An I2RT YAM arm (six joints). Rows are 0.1 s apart.
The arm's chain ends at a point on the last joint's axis. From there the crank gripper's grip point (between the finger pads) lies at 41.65 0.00 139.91 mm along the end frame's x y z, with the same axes.
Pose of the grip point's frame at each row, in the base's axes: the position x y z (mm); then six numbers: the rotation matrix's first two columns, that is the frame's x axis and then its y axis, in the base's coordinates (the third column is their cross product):
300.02, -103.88, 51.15, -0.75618, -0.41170, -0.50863, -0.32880, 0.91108, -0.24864
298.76, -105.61, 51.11, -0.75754, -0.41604, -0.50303, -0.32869, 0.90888, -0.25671
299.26, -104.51, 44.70, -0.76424, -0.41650, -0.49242, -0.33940, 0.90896, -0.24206
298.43, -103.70, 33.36, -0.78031, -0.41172, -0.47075, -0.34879, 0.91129, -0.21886
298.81, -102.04, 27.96, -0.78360, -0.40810, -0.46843, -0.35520, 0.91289, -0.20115
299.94, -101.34, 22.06, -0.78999, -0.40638, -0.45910, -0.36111, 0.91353, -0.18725
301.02, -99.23, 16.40, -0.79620, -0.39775, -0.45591, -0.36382, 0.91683, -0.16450
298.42, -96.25, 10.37, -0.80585, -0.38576, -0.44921, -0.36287, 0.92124, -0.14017
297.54, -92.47, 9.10, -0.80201, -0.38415, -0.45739, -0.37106, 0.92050, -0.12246
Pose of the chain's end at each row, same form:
252.36, -83.83, 187.66, -0.75618, -0.41170, -0.50863, -0.32880, 0.91108, -0.24864
251.40, -84.21, 187.52, -0.75754, -0.41604, -0.50303, -0.32869, 0.90888, -0.25671
254.36, -84.66, 182.18, -0.76424, -0.41650, -0.49242, -0.33940, 0.90896, -0.24206
258.30, -85.63, 172.55, -0.78031, -0.41172, -0.47075, -0.34879, 0.91129, -0.21886
260.13, -86.27, 167.83, -0.78360, -0.40810, -0.46843, -0.35520, 0.91289, -0.20115
263.52, -86.91, 162.68, -0.78999, -0.40638, -0.45910, -0.36111, 0.91353, -0.18725
266.55, -87.55, 157.77, -0.79620, -0.39775, -0.45591, -0.36382, 0.91683, -0.16450
266.52, -87.19, 152.53, -0.80585, -0.38576, -0.44921, -0.36287, 0.92124, -0.14017
265.46, -86.47, 151.38, -0.80201, -0.38415, -0.45739, -0.37106, 0.92050, -0.12246

